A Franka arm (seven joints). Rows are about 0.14 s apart.
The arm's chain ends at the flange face. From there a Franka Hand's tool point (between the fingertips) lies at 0.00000 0.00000 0.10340 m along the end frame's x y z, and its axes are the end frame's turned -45 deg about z.
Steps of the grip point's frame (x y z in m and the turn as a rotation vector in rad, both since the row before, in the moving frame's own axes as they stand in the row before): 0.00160 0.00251 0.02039 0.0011 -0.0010 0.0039; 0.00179 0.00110 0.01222 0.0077 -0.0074 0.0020; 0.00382 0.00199 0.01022 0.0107 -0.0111 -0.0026; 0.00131 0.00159 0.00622 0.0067 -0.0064 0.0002; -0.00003 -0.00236 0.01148 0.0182 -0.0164 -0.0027; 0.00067 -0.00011 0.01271 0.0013 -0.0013 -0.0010; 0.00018 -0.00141 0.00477 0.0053 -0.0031 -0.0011; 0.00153 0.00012 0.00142 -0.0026 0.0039 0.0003
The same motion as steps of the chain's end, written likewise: 0.00306 0.00065 0.02039 0.0001 -0.0015 0.0039; 0.00315 -0.00046 0.01223 0.0002 -0.0107 0.0020; 0.00570 -0.00133 0.01023 -0.0003 -0.0154 -0.0026; 0.00301 0.00022 0.00622 0.0002 -0.0093 0.0002; 0.00084 -0.00152 0.01151 0.0013 -0.0245 -0.0027; 0.00059 -0.00055 0.01271 0.0000 -0.0018 -0.0010; -0.00026 -0.00096 0.00477 0.0016 -0.0059 -0.0011; 0.00069 -0.00090 0.00142 0.0009 0.0046 0.0003
